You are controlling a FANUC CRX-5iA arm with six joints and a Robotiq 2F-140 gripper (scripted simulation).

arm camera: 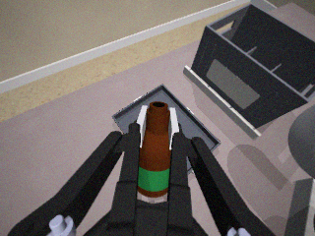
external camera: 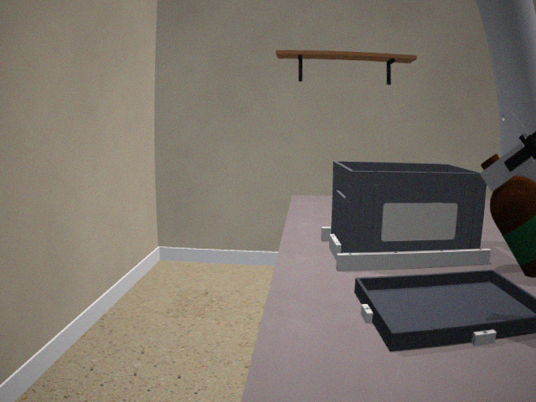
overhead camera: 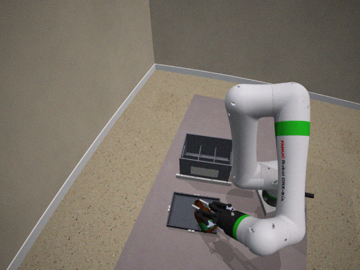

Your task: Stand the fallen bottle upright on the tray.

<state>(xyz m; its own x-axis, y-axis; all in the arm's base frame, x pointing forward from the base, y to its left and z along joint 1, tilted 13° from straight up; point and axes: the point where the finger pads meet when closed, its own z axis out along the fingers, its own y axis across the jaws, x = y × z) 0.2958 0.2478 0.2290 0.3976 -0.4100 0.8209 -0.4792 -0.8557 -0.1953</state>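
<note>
My gripper is now 2 cm past the bottle, 1 cm to the right of it and 5 cm above it. From my hand the other things lie so: tray 4 cm ahead, 5 cm to the right, 20 cm below; then crate 9 cm ahead, 35 cm to the right, 13 cm below.
</note>
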